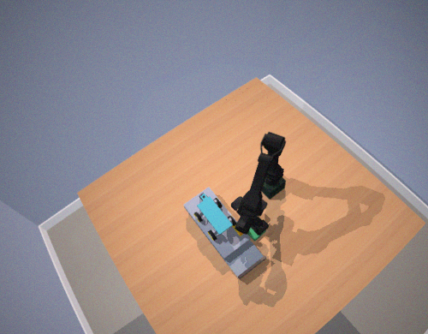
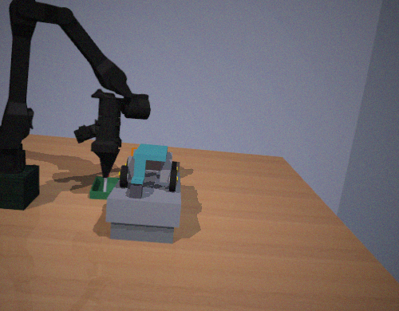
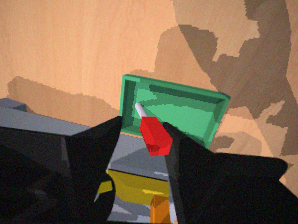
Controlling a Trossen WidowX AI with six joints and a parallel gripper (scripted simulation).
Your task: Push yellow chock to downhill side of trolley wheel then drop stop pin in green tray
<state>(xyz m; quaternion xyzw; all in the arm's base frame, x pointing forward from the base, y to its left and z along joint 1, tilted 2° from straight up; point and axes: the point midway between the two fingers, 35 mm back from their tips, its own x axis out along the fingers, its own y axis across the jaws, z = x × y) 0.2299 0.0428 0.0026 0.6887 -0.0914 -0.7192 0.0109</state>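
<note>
Now: the green tray 2 cm to the left of my gripper tip and 6 cm below it. From my gripper tip the other things lie so: red-headed stop pin: 1 cm below; then yellow chock: 7 cm ahead, 3 cm above; then grey ramp: 10 cm ahead, 11 cm to the right.
</note>
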